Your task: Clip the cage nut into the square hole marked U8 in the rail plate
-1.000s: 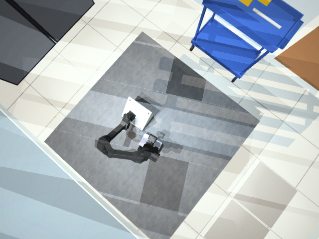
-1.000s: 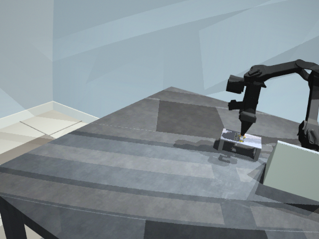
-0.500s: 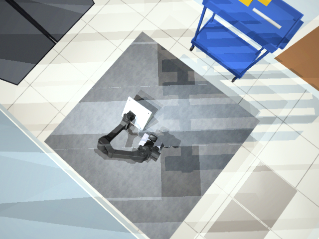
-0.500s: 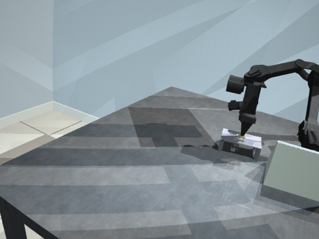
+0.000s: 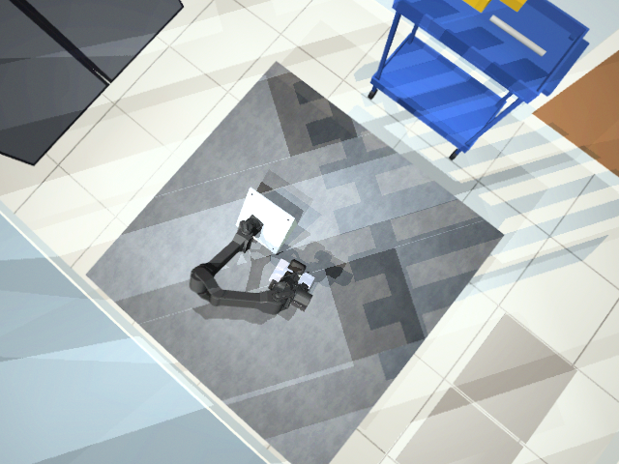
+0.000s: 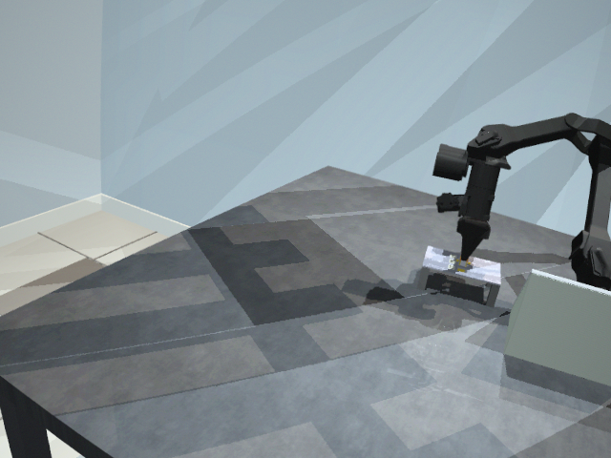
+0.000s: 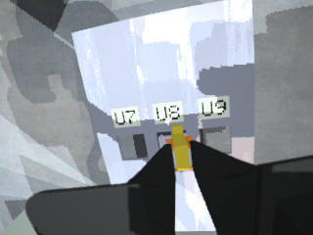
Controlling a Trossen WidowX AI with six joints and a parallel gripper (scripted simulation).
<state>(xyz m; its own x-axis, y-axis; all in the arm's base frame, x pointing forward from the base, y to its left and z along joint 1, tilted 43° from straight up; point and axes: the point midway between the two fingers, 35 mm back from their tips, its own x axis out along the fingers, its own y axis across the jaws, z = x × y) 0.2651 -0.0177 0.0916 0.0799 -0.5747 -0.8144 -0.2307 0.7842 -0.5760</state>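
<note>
My gripper tip is now 1 cm above the cage nut.
</note>
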